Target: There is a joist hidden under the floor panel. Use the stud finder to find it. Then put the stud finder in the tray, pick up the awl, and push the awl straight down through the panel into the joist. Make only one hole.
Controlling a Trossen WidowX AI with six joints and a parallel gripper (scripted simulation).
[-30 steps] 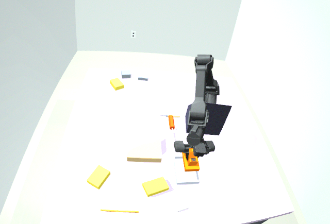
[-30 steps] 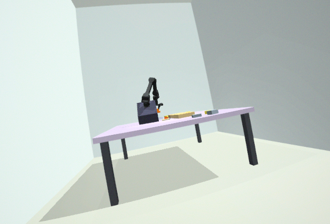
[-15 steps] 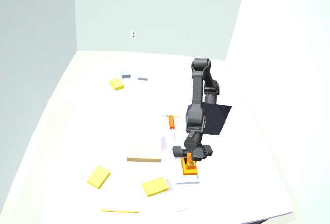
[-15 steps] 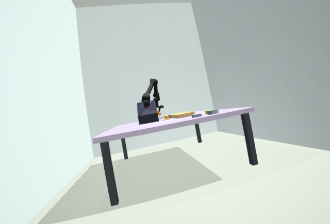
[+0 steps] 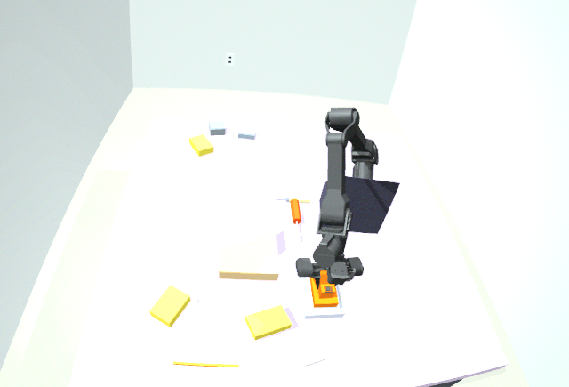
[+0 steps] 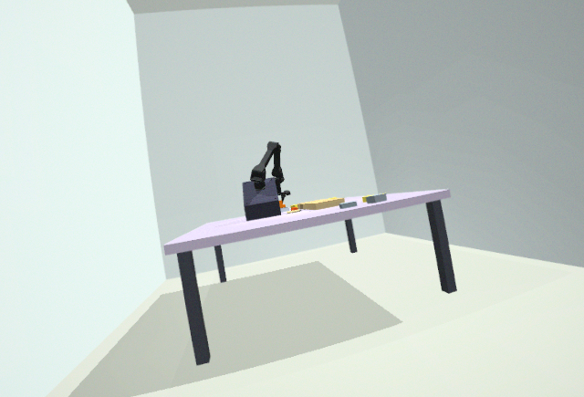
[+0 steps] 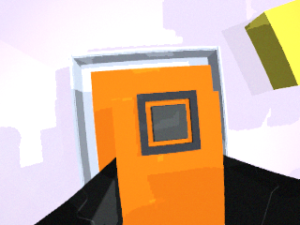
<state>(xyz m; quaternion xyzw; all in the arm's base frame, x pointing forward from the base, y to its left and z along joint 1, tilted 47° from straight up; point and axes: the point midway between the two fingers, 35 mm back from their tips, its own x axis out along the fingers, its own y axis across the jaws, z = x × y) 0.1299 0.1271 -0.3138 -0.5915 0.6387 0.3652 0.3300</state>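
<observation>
My gripper tip is 10 mm to the left of the pale tray and 40 mm above it. The rest, counted from my gripper tip: orange-handled tool: 60 mm ahead, 290 mm to the right, 40 mm below; then square indicator light: 20 mm to the left, 30 mm above; then orange stud finder: 10 mm to the left, 20 mm above.
</observation>
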